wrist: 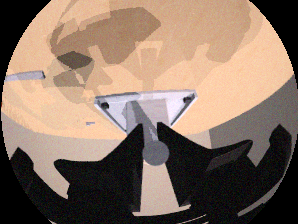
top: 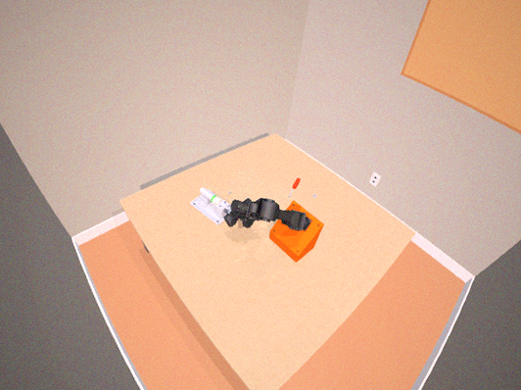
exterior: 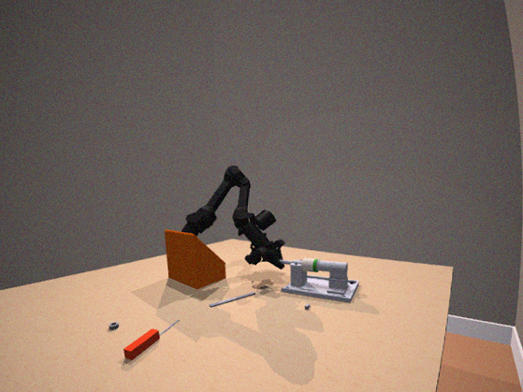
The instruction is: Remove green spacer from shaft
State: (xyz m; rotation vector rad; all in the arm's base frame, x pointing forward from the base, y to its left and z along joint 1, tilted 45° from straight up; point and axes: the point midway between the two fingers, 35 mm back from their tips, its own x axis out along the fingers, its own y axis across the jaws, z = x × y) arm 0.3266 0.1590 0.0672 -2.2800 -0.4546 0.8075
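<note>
The horizontal shaft is 50 mm ahead of my gripper tip, 20 mm above it and 10 mm to the left of it. The rest, counted from my gripper tip: green spacer 130 mm ahead, 20 mm above, 10 mm to the left; then small bolt 160 mm ahead, 130 mm to the right, 50 mm below; then white spacer 110 mm ahead, 20 mm above, 10 mm to the left.
</note>
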